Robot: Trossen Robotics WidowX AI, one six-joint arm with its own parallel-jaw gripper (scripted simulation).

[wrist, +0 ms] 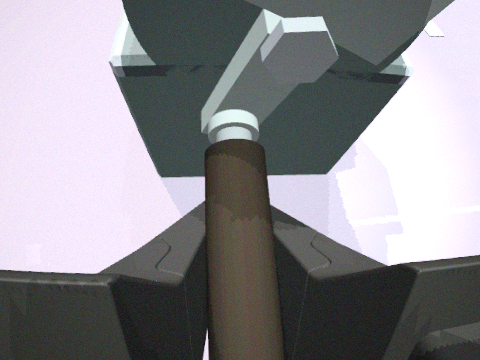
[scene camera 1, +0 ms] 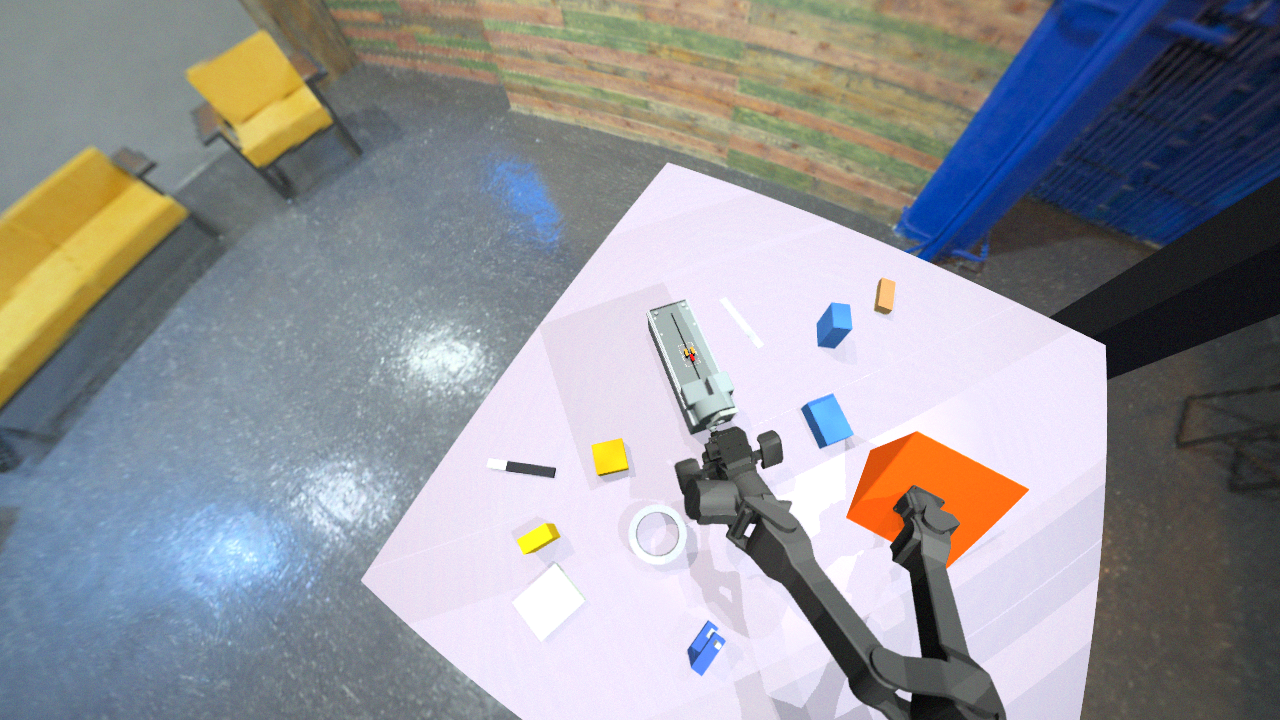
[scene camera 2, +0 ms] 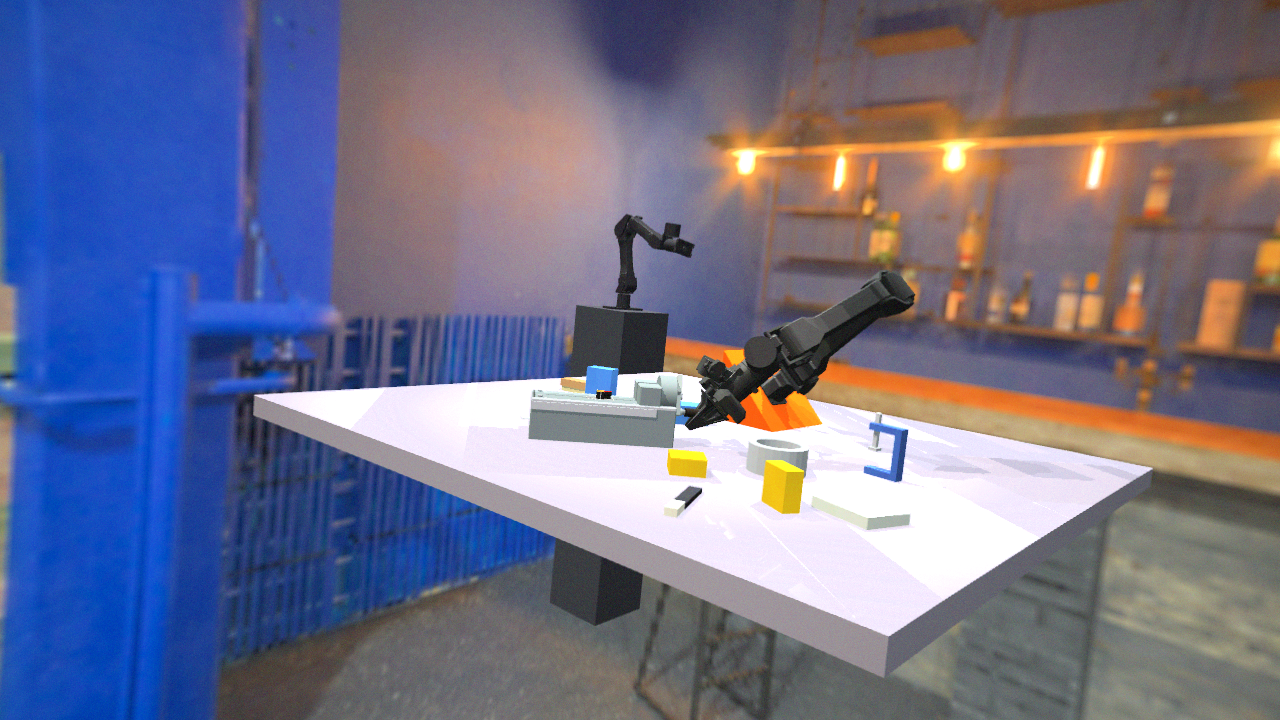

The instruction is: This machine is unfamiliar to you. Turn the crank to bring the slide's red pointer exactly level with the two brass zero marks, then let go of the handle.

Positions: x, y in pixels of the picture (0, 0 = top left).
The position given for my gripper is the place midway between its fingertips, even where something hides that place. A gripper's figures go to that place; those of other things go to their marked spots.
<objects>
My gripper [scene camera 1: 713, 439]: 0.74 m from the lens. A blue clamp [scene camera 1: 708, 642]: 0.68 m from the lens. A white tray [scene camera 1: 551, 599]: 0.77 m from the lens. A marker [scene camera 1: 537, 470]: 0.78 m from the lens. The marked spots on the blue clamp and the white tray are 0.28 m apart.
</objects>
